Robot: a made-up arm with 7 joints.
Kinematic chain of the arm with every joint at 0, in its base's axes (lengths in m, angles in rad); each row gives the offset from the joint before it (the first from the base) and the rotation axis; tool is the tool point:
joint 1: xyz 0 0 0 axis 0 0.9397 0.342
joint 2: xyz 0 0 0 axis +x
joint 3: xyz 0 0 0 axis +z
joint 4: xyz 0.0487 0 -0.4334 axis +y
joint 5: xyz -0.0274 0 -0.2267 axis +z
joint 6: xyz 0 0 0 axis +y
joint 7: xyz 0 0 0 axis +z
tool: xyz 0 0 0
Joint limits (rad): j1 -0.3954..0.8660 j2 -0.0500..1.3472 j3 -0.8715..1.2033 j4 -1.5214..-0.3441 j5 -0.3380..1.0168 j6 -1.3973..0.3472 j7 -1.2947..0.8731
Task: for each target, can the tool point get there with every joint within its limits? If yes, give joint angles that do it. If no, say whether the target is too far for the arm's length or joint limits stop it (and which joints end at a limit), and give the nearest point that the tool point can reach.
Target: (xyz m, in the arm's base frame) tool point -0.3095 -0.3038 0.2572
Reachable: no: joint limits stop it (at a limit: joint 1, joint 2, joint 3, joint 4) | nearest point -0.1551 -0.2295 -0.4701 | short by 0.747 m
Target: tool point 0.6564 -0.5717 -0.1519
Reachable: no: too far | nearest point 0.3462 -0.2251 -0.3566 | short by 0.508 m
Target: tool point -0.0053 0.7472 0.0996
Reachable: no: too far | nearest point -0.0062 0.6374 0.0317 | short by 0.129 m
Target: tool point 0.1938 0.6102 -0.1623
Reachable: yes | joints -0.2377 1.1563 0.6059 -0.4640 0.6406 -1.2645 -0.6242
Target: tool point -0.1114 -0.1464 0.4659
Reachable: no: joint limits stop it (at a limit: joint 1, joint 2, joint 3, joint 4) | nearest point 0.1066 0.5028 0.1831 | short by 0.741 m
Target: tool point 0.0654 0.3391 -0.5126
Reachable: yes | joints 0.2096 0.8165 -0.6017 -1.0262 0.0322 -1.1597 -0.6040
